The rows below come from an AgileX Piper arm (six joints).
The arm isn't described. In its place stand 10 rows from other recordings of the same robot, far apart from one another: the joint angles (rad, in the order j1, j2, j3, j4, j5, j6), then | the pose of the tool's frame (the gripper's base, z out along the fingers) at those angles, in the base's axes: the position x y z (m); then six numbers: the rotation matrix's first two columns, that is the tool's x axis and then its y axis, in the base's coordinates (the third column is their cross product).
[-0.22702 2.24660 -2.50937 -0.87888 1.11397 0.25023] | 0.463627, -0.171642, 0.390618, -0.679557, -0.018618, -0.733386, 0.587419, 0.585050, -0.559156
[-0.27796 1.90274 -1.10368 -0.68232 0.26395 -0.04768] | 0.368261, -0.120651, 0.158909, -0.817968, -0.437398, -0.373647, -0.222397, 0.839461, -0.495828
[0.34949 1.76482 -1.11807 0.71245 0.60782 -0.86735] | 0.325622, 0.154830, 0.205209, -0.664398, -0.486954, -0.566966, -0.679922, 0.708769, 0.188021
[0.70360 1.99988 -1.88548 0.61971 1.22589 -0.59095] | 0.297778, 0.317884, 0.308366, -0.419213, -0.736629, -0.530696, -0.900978, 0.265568, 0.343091
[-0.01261 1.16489 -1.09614 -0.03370 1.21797 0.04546] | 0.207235, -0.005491, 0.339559, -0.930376, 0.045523, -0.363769, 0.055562, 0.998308, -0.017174
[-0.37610 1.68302 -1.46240 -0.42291 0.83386 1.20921] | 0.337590, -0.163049, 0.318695, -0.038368, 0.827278, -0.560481, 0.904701, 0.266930, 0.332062
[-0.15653 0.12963 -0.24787 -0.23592 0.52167 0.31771] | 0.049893, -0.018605, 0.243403, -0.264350, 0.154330, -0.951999, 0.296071, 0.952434, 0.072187
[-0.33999 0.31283 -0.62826 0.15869 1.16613 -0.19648] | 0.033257, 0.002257, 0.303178, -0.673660, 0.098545, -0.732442, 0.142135, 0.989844, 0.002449
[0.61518 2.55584 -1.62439 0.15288 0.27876 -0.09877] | 0.389226, 0.279719, -0.007718, -0.762754, -0.479944, -0.433427, -0.555335, 0.829552, 0.058708
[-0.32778 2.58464 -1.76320 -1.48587 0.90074 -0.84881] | 0.449465, -0.227903, 0.045453, -0.063928, -0.477444, 0.876334, -0.987674, -0.095449, -0.124053
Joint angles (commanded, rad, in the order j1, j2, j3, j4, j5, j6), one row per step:
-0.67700, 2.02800, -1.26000, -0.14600, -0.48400, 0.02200
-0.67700, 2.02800, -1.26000, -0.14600, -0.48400, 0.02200
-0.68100, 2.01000, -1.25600, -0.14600, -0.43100, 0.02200
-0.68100, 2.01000, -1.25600, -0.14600, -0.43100, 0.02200
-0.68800, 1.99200, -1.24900, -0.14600, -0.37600, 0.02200
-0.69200, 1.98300, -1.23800, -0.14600, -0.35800, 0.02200
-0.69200, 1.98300, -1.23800, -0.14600, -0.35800, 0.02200
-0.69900, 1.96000, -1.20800, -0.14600, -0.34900, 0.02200
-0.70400, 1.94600, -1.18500, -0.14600, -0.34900, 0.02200
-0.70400, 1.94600, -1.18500, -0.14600, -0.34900, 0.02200
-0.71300, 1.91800, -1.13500, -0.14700, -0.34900, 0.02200
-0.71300, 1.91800, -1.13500, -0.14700, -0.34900, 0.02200
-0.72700, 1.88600, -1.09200, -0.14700, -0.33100, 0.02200
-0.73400, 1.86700, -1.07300, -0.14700, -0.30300, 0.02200
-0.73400, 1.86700, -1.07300, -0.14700, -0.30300, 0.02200
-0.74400, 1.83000, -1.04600, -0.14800, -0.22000, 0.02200
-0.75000, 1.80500, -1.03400, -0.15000, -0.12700, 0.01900
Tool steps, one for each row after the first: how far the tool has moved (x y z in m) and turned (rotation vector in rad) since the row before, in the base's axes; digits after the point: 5 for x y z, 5 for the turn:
0.00000, 0.00000, 0.00000, 0.00000, 0.00000, 0.00000
-0.00390, 0.00000, 0.00233, 0.02039, 0.03293, -0.01002
0.00000, 0.00000, 0.00000, 0.00000, 0.00000, 0.00000
-0.00535, -0.00058, 0.00124, 0.02364, 0.03674, -0.01331
-0.00356, 0.00032, -0.00081, 0.01138, 0.01630, -0.00607
0.00000, 0.00000, 0.00000, 0.00000, 0.00000, 0.00000
-0.00743, 0.00201, 0.00049, 0.00957, 0.01273, -0.00803
-0.00519, 0.00152, -0.00069, 0.00581, 0.00687, -0.00500
0.00000, 0.00000, 0.00000, 0.00000, 0.00000, 0.00000
-0.01066, 0.00409, -0.00266, 0.01373, 0.01721, -0.00837
0.00000, 0.00000, 0.00000, 0.00000, 0.00000, 0.00000
-0.01199, 0.00241, -0.00061, 0.01772, 0.02278, -0.01601
-0.00649, 0.00148, -0.00002, 0.01650, 0.02241, -0.01012
0.00000, 0.00000, 0.00000, 0.00000, 0.00000, 0.00000
-0.01151, 0.00363, 0.00034, 0.04218, 0.05911, -0.01867
-0.00850, 0.00301, -0.00091, 0.04411, 0.06668, -0.01388

